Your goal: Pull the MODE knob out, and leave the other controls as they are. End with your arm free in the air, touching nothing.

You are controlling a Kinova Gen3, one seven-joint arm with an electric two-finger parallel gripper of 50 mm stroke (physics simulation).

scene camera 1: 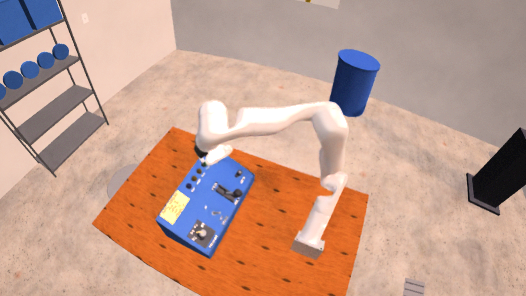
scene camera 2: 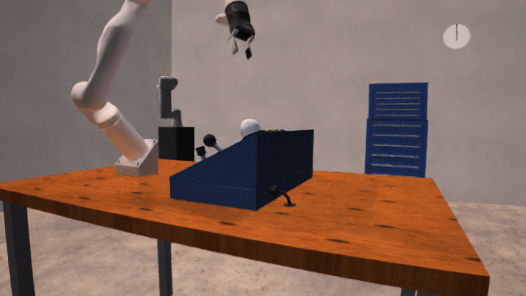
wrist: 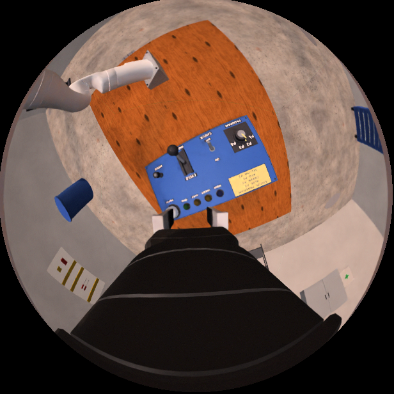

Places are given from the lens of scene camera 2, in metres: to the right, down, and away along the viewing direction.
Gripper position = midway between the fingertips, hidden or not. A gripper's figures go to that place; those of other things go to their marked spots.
gripper [scene camera 2: 242,54]: -0.06, -0.29, 0.98
blue console [scene camera 2: 264,165]: 0.00, 0.04, 0.75
